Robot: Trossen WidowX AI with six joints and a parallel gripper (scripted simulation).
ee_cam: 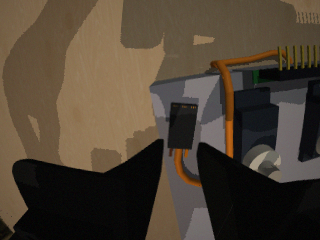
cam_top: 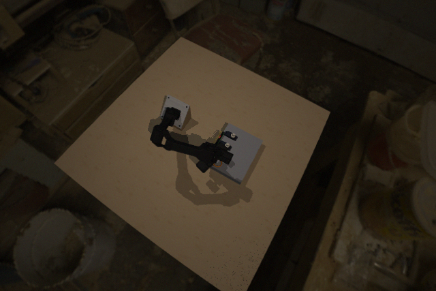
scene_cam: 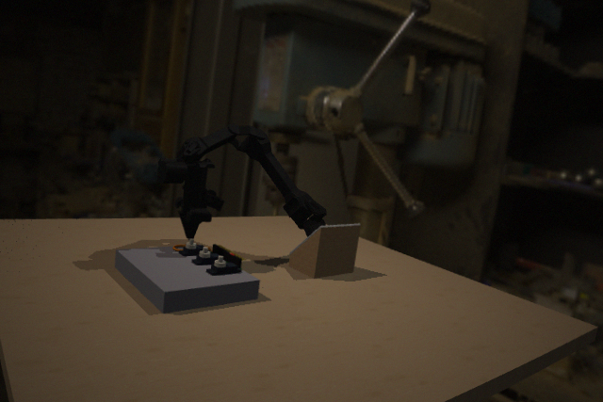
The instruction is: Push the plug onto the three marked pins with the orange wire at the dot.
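Right now my gripper tip is 160 mm to the right of the red band and 30 mm past it. Round my gripper tip: printed holder 130 mm to the left, 130 mm ahead, 40 mm below.
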